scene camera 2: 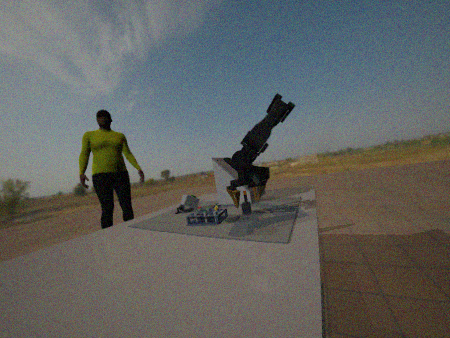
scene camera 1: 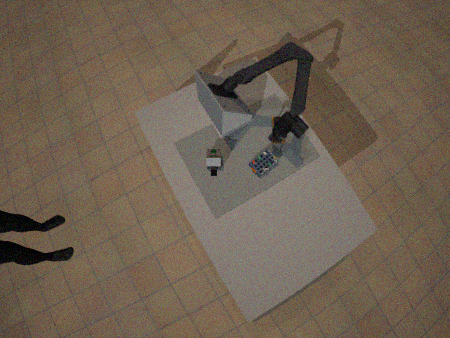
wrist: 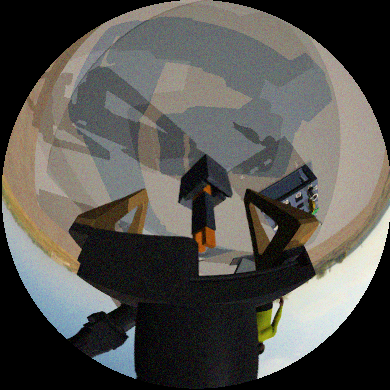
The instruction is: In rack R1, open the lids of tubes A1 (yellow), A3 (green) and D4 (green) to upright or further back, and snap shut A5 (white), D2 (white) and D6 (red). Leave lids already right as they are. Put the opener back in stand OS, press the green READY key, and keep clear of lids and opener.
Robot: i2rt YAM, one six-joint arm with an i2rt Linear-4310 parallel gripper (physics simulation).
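Frame: origin at the arm's base, x ahead, y left, z up, level; millimetres.
Seen in the pictures: gripper, fingertip midpoint: (scene camera 2: 247,204) (scene camera 1: 273,135) (wrist: 195,193); arm's base, origin of the base link: (scene camera 2: 237,169) (scene camera 1: 223,92) (wrist: 134,310).
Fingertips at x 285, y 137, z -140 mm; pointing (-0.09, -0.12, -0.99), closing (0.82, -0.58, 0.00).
Pixels of each thing's top centre, then the offset from my fingertips to it. "spot": a spot on its surface instead. Level surfaces: height alone.
- opener, middle of its top: (wrist: 203,247) (scene camera 2: 244,191) dx +5, dy -2, dz +54 mm
- Rack R1, middle of its top: (wrist: 302,233) (scene camera 2: 204,205) (scene camera 1: 264,160) dx +95, dy -132, dz +28 mm
- grey device, surface spot: (wrist: 245,265) (scene camera 2: 194,204) spot: dx -46, dy -298, dz -2 mm
- grey mat, its level: dz -31 mm
The opener (scene camera 2: 245,194) (wrist: 204,239), dark with orange parts, stands upright in the dark stand OS (scene camera 2: 246,208) (wrist: 204,172). My gripper (scene camera 1: 276,131) (scene camera 2: 245,202) (wrist: 195,193) is open, with its two tan fingers apart on either side of the opener; neither finger visibly touches it. Rack R1 (scene camera 1: 263,163) (scene camera 2: 206,216) (wrist: 282,191), blue-grey, lies beside the stand, with small red, green, white and yellow lids. The lids are too small and grainy to tell their angles, and a finger hides part of the rack in the wrist view. The green READY key (scene camera 1: 213,151) is on a small grey device.
The grey device (scene camera 1: 214,161) (scene camera 2: 189,202) (wrist: 245,265) stands on the grey mat (scene camera 1: 218,207) (scene camera 2: 280,237), across from the stand. The arm's pale angled base block (scene camera 1: 212,107) (scene camera 2: 223,181) rises behind the mat. A person (scene camera 2: 104,155) in yellow-green stands beyond the table.
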